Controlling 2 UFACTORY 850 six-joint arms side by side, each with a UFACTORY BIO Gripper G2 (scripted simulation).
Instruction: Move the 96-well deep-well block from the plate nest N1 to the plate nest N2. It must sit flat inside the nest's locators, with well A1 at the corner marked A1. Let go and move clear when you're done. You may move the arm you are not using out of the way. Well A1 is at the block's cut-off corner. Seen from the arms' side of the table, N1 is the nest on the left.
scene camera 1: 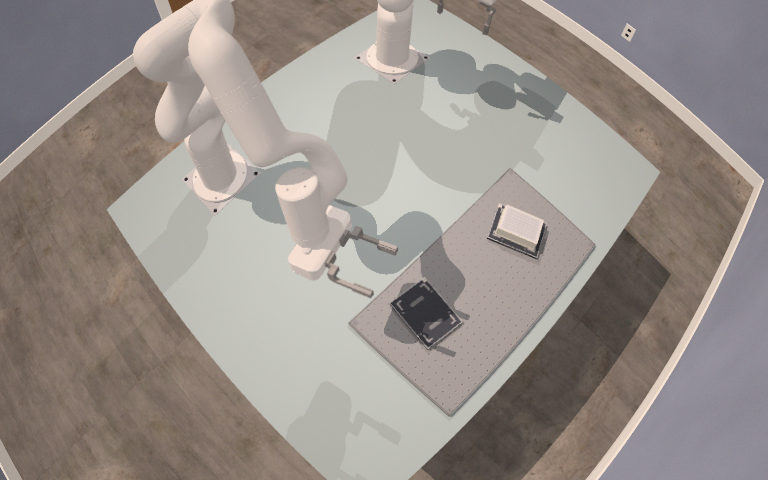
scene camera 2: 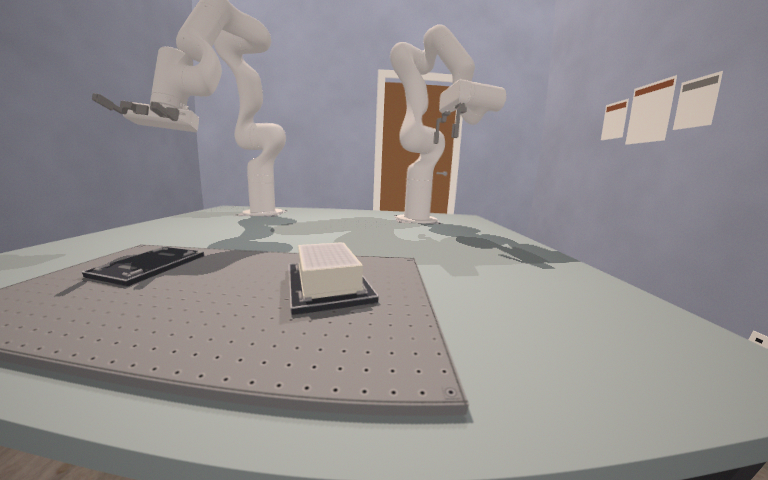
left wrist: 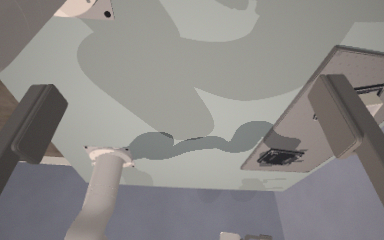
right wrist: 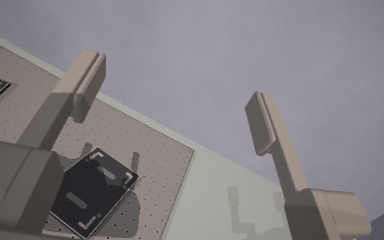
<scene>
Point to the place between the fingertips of my right gripper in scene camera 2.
124,101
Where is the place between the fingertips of my left gripper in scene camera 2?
444,140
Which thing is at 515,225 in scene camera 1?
A cream deep-well block.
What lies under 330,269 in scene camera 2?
A cream deep-well block.
</scene>
